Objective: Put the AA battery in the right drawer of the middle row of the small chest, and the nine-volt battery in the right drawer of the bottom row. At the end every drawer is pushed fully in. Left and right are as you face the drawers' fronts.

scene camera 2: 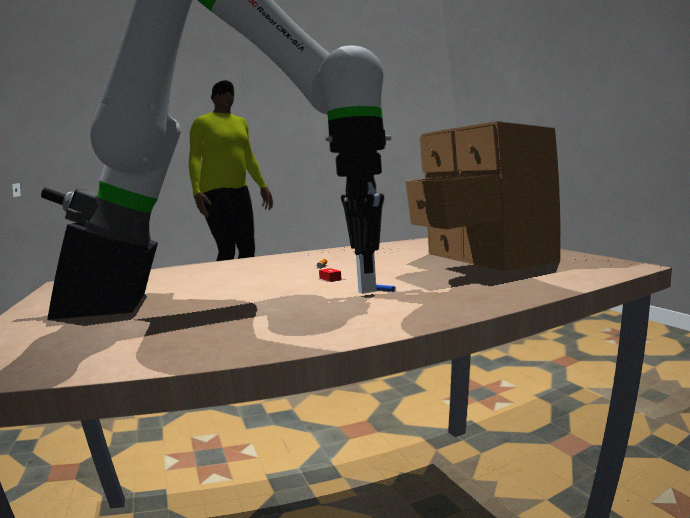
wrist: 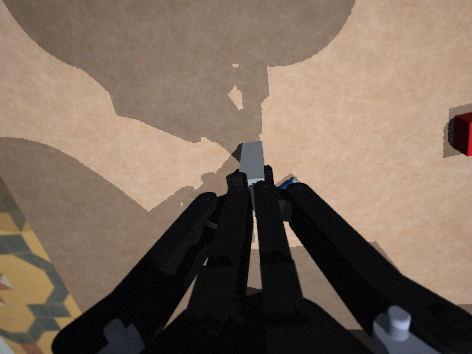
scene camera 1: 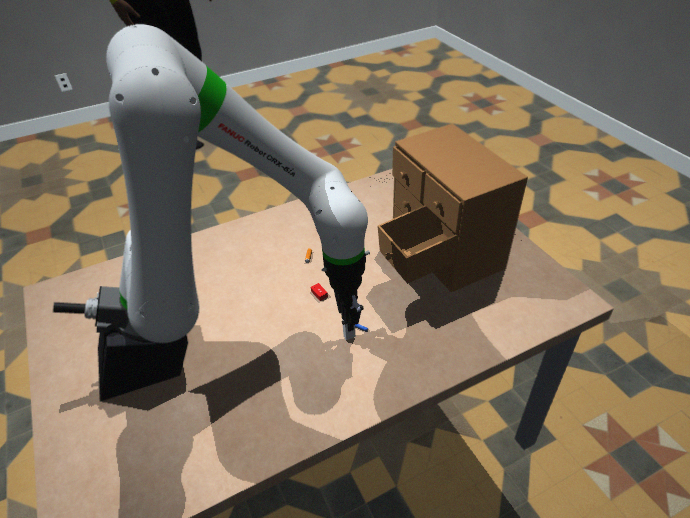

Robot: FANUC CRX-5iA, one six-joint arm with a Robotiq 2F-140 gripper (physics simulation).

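Places are measured from the arm's base along level axes (x ahead, y left, z up), in centimetres.
Pixels of known places: gripper, fingertip midpoint: [scene camera 2: 367, 291] [wrist: 254, 157] [scene camera 1: 349, 336]; arm's base, origin of the base link: [scene camera 2: 115, 233].
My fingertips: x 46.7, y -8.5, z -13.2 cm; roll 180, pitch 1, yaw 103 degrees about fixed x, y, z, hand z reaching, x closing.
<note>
Ahead of a thing's pixels: the offset from my fingertips to its middle. "spot": to the spot under its first point. Level surfaces: height alone.
My gripper [scene camera 1: 349, 334] [scene camera 2: 366, 287] [wrist: 254, 157] is shut and empty, pointing down with its tips low over the table. A blue cylindrical battery @(dz -0.1, dx +3.4, dy +2.4 cm) [scene camera 1: 361, 327] [scene camera 2: 386, 288] [wrist: 287, 185] lies beside the fingertips on the chest side, partly hidden by the fingers; its size label is not readable. The red nine-volt battery @(dz +0.3, dx -4.2, dy +17.4 cm) [scene camera 1: 318, 291] [scene camera 2: 329, 274] [wrist: 464, 134] lies flat nearby. An orange cylindrical battery @(dz +0.1, dx -4.1, dy +32.9 cm) [scene camera 1: 308, 255] [scene camera 2: 322, 263] lies beyond it. On the brown chest @(dz +15.0, dx +36.6, dy +24.9 cm) [scene camera 1: 490, 234] [scene camera 2: 529, 195], the middle row's right drawer @(spot: dz +11.7, dx +15.6, dy +10.2 cm) [scene camera 1: 396, 264] [scene camera 2: 415, 215] is pulled out. The bottom right drawer front is mostly shadowed.
The table @(dz -0.6 cm) [scene camera 1: 239, 267] [scene camera 2: 195, 284] carries the arm's black base [scene camera 1: 142, 365] [scene camera 2: 97, 273] at the left and the chest at the right. The open drawer juts out toward the gripper side. A person in a yellow top [scene camera 2: 220, 150] stands behind the table.
</note>
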